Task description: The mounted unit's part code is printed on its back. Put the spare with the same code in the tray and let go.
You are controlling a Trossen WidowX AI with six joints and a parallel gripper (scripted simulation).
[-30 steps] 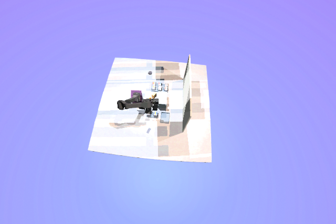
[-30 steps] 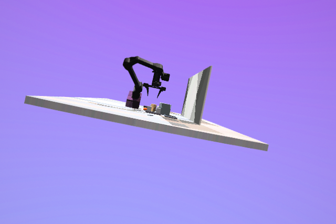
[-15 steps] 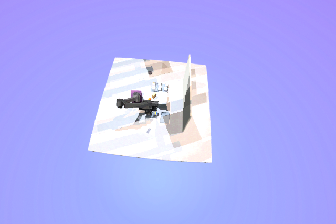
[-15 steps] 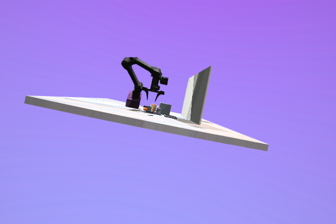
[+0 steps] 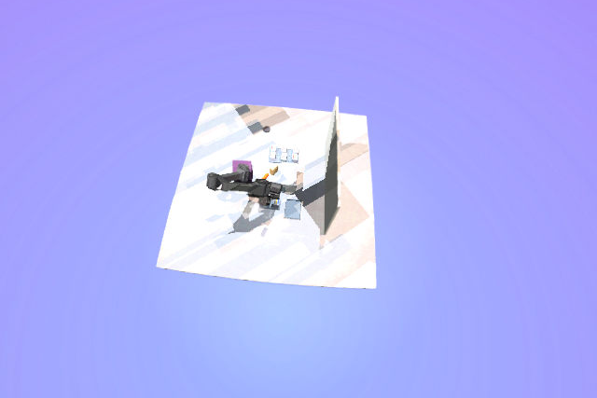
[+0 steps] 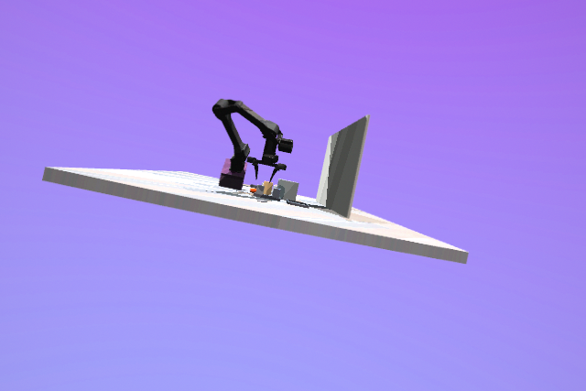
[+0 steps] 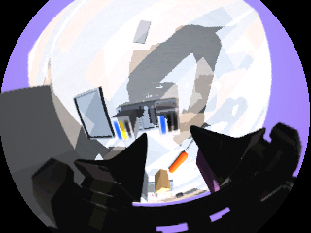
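Right now the spare is 30 mm below my gripper tip. From my gripper tip the other things lie so: mounted grey unit (120 mm ahead, 190 mm to the left, 20 mm below); tray (180 mm ahead, 10 mm to the right, 70 mm below); tan block (20 mm ahead, 230 mm to the left, 40 mm below).
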